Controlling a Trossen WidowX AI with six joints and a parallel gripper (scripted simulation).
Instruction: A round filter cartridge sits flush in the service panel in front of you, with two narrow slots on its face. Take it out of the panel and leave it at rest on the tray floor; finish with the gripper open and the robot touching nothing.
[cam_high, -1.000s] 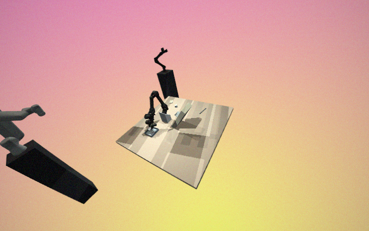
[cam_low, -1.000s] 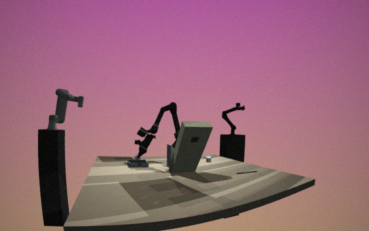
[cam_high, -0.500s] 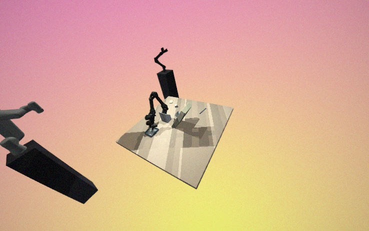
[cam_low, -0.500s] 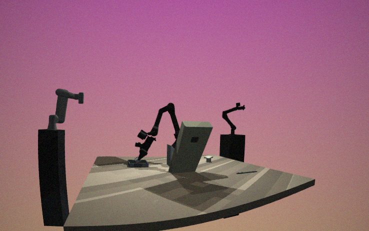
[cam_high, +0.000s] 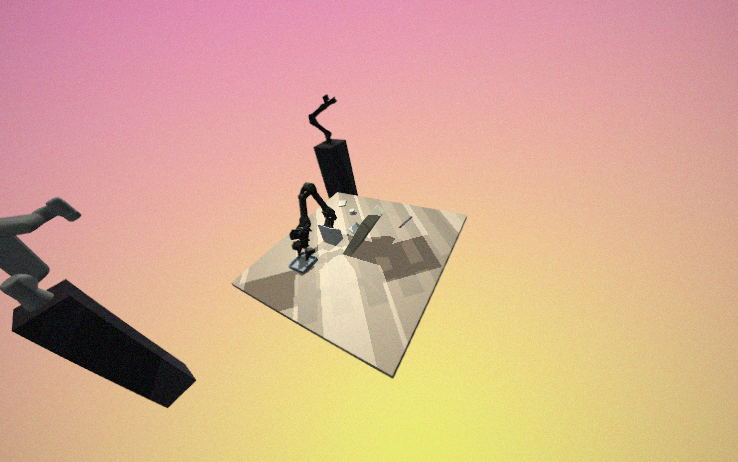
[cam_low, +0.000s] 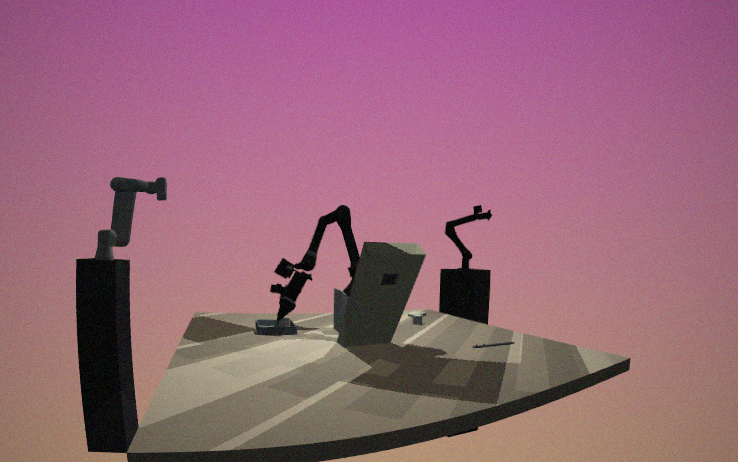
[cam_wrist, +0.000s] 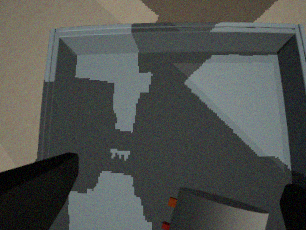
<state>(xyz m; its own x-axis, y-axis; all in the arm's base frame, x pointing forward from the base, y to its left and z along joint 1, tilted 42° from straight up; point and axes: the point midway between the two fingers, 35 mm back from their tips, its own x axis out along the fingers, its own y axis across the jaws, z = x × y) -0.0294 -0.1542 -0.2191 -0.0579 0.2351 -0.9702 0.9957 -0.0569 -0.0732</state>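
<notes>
The filter cartridge is 3 cm to the left of my gripper tip, 2 cm below it and 2 cm behind it. Round my gripper tip: tray (4 cm below, 1 cm to the right).
</notes>
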